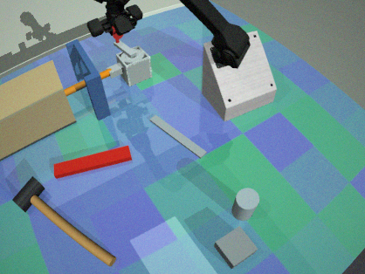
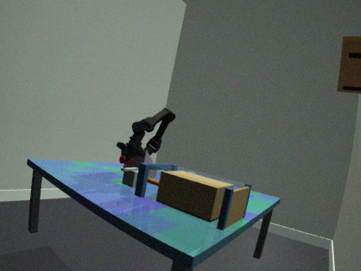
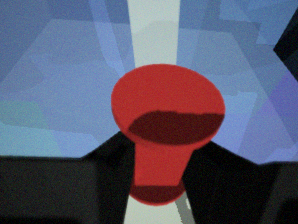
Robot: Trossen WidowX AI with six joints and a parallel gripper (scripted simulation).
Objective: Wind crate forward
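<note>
Right now the crank handle is 10 mm behind my gripper tip, 50 mm to the left of it and 30 mm below it. Round my gripper tip: grey flat bar: 30 mm behind, 430 mm to the left, 130 mm below; red knob: 20 mm to the left; grey winch: 40 mm behind, 100 mm to the left, 100 mm below.
</note>
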